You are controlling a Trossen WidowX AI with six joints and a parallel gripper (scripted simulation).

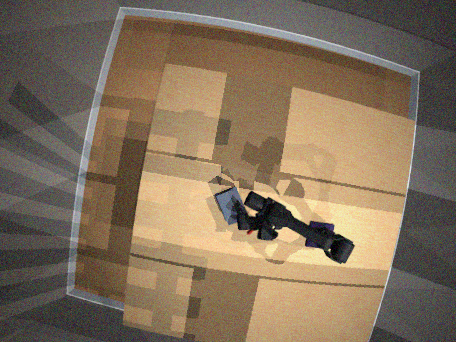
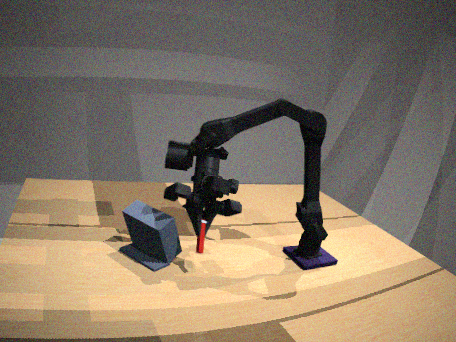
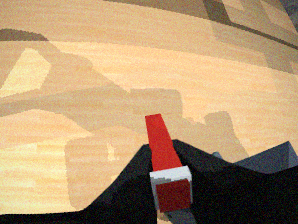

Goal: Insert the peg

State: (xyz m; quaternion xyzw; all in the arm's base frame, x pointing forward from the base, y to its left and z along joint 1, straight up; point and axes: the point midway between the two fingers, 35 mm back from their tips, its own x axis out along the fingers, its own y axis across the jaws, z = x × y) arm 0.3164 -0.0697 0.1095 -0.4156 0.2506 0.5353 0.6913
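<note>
The panel is 10 cm to the right of my gripper tip, 8 cm ahead of it and 3 cm below it. Also, from my gripper tip: red peg: 1 cm to the right, 1 cm behind, 1 cm above.
</note>
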